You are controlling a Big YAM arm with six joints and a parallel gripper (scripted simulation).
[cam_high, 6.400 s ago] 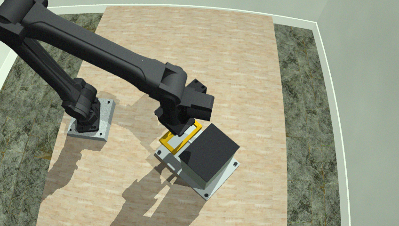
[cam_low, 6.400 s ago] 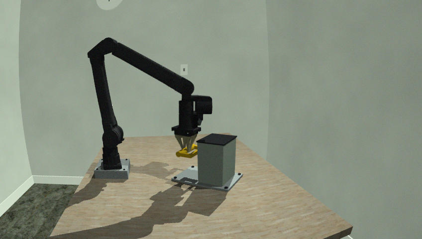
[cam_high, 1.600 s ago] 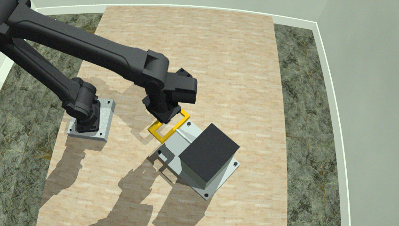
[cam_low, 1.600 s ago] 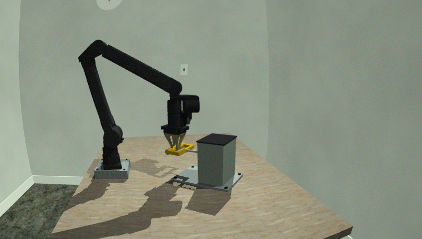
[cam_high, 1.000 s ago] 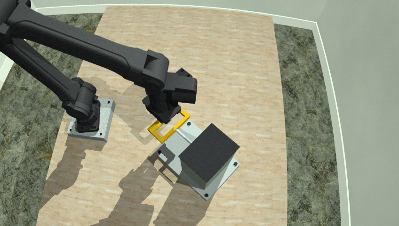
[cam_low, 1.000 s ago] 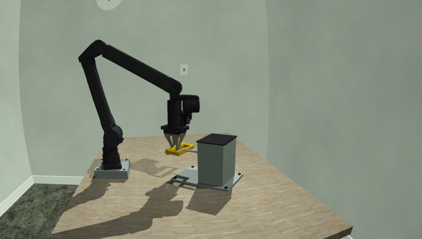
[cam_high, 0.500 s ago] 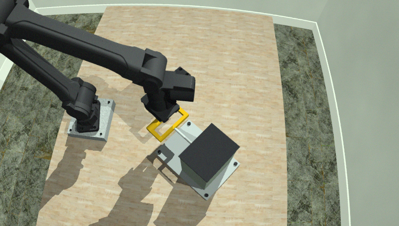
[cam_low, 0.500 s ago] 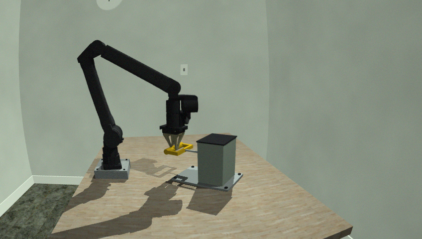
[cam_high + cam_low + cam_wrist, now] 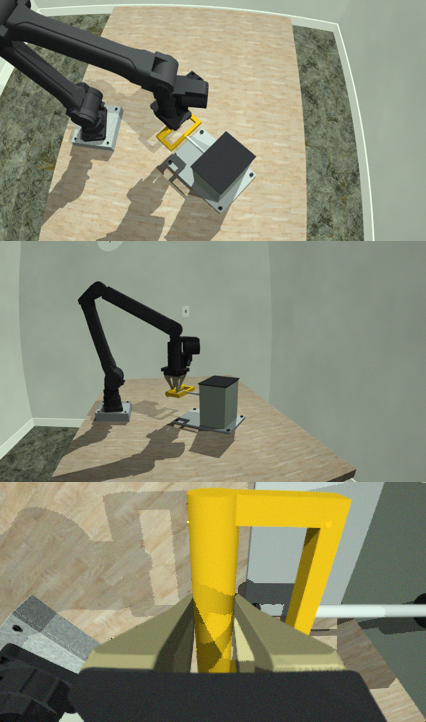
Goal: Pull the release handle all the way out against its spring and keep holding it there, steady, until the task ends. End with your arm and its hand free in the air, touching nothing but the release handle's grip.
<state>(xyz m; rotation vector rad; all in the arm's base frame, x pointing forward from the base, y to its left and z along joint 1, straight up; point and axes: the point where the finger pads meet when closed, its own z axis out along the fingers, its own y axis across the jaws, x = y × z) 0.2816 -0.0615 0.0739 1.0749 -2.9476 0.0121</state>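
Now: the release handle 40 mm to the right of my hand and 30 mm ahead of it. From my hand the other things lie so: bolted base plate (120 mm to the right, 100 mm below, 100 mm ahead).
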